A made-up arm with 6 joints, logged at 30 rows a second.
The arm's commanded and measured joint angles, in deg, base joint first. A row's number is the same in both.
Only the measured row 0 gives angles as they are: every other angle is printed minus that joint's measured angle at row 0.
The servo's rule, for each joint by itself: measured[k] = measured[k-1] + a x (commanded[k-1-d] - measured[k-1]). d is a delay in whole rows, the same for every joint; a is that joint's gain. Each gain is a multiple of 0.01, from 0.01 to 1. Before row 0 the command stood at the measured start. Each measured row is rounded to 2 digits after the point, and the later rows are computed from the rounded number. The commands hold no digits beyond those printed.
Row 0, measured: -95.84 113.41 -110.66 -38.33 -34.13 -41.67
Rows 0 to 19, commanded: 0.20 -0.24 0.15 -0.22 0.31 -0.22; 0.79 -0.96 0.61 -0.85 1.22 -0.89; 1.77 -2.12 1.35 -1.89 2.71 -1.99; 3.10 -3.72 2.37 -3.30 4.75 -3.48; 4.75 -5.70 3.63 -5.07 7.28 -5.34; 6.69 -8.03 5.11 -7.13 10.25 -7.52; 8.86 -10.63 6.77 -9.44 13.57 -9.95; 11.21 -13.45 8.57 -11.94 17.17 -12.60; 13.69 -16.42 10.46 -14.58 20.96 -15.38; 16.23 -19.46 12.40 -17.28 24.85 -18.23; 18.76 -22.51 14.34 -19.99 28.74 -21.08; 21.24 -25.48 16.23 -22.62 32.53 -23.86; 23.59 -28.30 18.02 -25.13 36.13 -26.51; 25.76 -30.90 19.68 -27.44 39.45 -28.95; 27.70 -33.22 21.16 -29.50 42.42 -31.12; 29.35 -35.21 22.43 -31.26 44.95 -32.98; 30.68 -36.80 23.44 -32.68 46.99 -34.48; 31.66 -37.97 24.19 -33.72 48.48 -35.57; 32.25 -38.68 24.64 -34.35 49.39 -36.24; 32.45 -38.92 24.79 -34.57 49.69 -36.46
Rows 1 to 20, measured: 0.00 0.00 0.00 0.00 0.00 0.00; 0.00 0.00 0.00 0.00 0.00 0.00; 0.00 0.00 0.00 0.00 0.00 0.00; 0.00 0.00 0.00 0.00 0.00 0.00; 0.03 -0.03 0.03 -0.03 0.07 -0.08; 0.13 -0.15 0.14 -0.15 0.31 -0.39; 0.34 -0.41 0.37 -0.41 0.81 -1.00; 0.70 -0.84 0.75 -0.84 1.64 -1.94; 1.23 -1.47 1.30 -1.47 2.82 -3.23; 1.94 -2.32 2.02 -2.32 4.38 -4.86; 2.84 -3.40 2.92 -3.39 6.31 -6.79; 3.93 -4.71 3.99 -4.67 8.59 -9.00; 5.20 -6.23 5.22 -6.16 11.19 -11.42; 6.63 -7.95 6.58 -7.83 14.06 -14.01; 8.21 -9.84 8.05 -9.65 17.14 -16.70; 9.90 -11.87 9.60 -11.60 20.37 -19.42; 11.68 -14.01 11.20 -13.63 23.68 -22.11; 13.51 -16.21 12.81 -15.70 26.99 -24.71; 15.35 -18.42 14.40 -17.77 30.23 -27.15; 17.17 -20.60 15.93 -19.79 33.32 -29.37
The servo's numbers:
d 4
a 0.13 0.13 0.19 0.15 0.21 0.38

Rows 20 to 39, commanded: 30.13 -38.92 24.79 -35.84 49.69 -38.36; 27.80 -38.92 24.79 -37.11 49.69 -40.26; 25.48 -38.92 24.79 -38.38 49.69 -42.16; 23.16 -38.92 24.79 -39.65 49.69 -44.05; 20.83 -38.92 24.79 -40.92 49.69 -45.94; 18.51 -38.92 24.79 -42.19 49.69 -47.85; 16.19 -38.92 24.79 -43.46 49.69 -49.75; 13.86 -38.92 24.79 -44.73 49.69 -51.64; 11.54 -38.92 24.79 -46.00 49.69 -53.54; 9.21 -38.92 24.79 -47.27 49.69 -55.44; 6.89 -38.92 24.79 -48.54 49.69 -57.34; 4.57 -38.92 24.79 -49.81 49.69 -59.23; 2.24 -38.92 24.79 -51.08 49.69 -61.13; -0.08 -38.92 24.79 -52.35 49.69 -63.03; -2.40 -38.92 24.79 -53.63 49.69 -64.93; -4.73 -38.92 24.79 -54.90 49.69 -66.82; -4.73 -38.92 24.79 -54.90 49.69 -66.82; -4.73 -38.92 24.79 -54.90 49.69 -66.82; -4.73 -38.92 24.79 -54.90 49.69 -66.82; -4.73 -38.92 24.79 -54.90 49.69 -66.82
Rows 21 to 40, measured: 18.93 -22.71 17.36 -21.72 36.19 -31.31; 20.58 -24.69 18.66 -23.52 38.77 -32.93; 22.10 -26.51 19.80 -25.14 41.00 -34.19; 23.45 -28.12 20.75 -26.55 42.82 -35.05; 24.32 -29.52 21.52 -27.94 44.26 -36.31; 24.77 -30.74 22.14 -29.32 45.40 -37.81; 24.86 -31.80 22.64 -30.68 46.30 -39.46; 24.64 -32.73 23.05 -32.03 47.01 -41.20; 24.14 -33.53 23.38 -33.36 47.57 -43.00; 23.41 -34.23 23.65 -34.68 48.02 -44.84; 22.47 -34.84 23.87 -36.00 48.37 -46.71; 21.35 -35.37 24.04 -37.31 48.65 -48.58; 20.07 -35.83 24.18 -38.61 48.87 -50.46; 18.66 -36.23 24.30 -39.91 49.04 -52.35; 17.13 -36.58 24.39 -41.20 49.18 -54.25; 15.50 -36.88 24.47 -42.49 49.29 -56.14; 13.78 -37.15 24.53 -43.78 49.37 -58.04; 11.98 -37.38 24.58 -45.07 49.44 -59.94; 10.11 -37.58 24.62 -46.35 49.49 -61.84; 8.18 -37.75 24.65 -47.63 49.53 -63.73
